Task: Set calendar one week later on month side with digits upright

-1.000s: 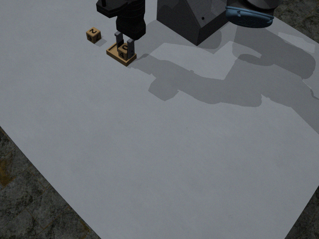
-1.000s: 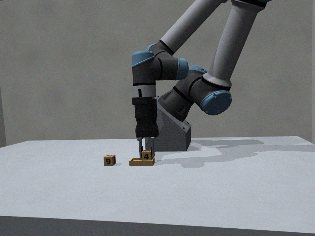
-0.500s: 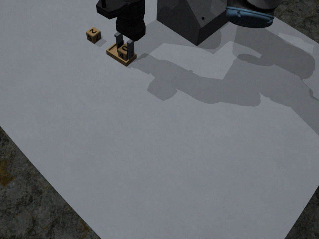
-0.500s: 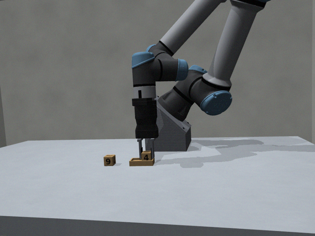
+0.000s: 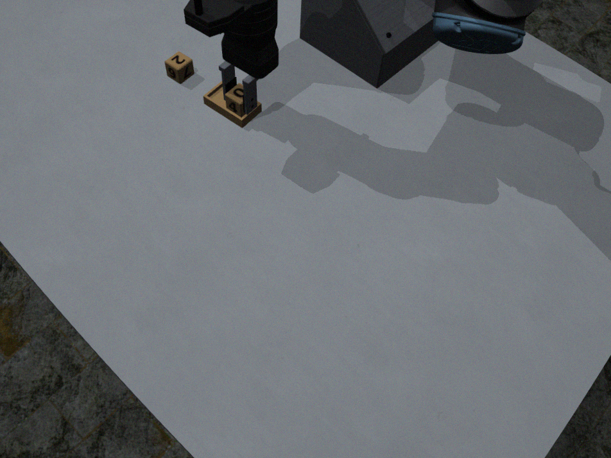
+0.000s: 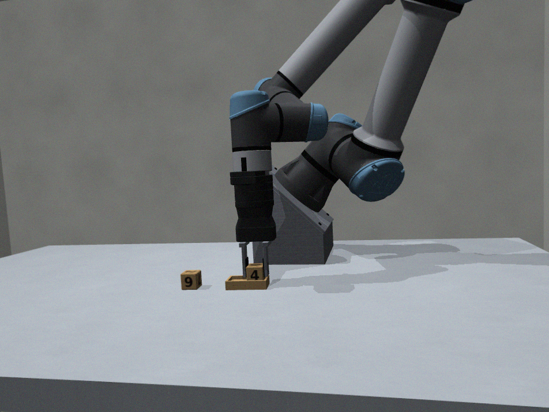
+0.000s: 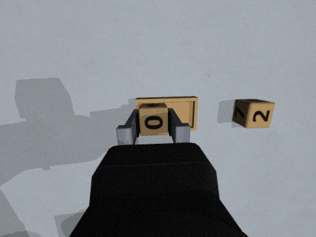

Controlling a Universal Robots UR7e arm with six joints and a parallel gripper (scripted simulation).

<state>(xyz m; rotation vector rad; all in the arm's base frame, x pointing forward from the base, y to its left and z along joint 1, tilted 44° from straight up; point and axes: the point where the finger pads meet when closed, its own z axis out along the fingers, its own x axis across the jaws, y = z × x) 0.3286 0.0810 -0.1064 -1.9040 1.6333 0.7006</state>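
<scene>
The wooden tray is 30 mm below my hand and 20 mm to the right of it.
</scene>
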